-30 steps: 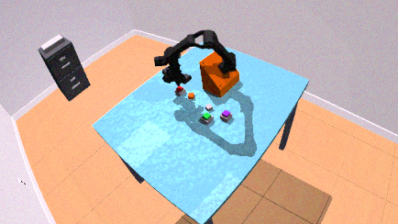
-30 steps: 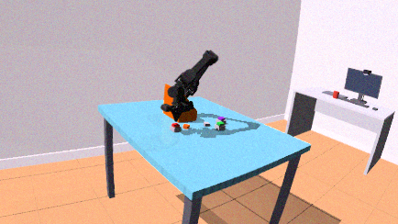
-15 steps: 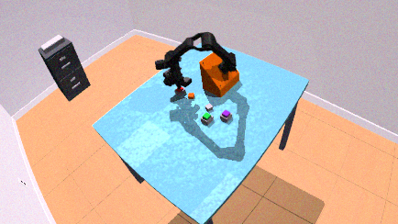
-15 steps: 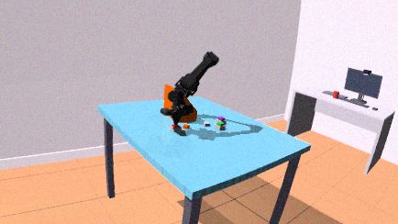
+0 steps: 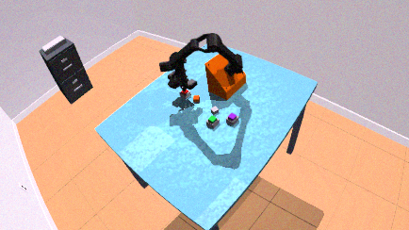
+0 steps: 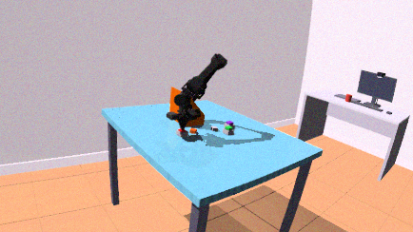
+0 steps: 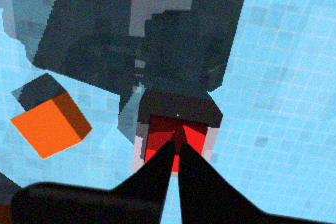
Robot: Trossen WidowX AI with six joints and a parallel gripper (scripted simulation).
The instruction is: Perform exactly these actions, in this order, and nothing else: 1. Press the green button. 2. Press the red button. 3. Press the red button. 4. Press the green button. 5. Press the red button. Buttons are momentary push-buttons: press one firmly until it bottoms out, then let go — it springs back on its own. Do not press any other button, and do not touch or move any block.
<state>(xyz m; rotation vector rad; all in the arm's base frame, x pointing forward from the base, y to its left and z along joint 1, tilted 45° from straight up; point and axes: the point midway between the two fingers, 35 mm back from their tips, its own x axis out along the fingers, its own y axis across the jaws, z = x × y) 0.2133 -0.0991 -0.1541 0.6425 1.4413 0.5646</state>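
The red button is right at my gripper tip. Also, from my gripper tip: green button: 270 mm to the left, 80 mm ahead; small orange block: 80 mm to the left, 20 mm below, 10 mm behind; small pale block: 220 mm to the left, 20 mm below, 10 mm ahead.
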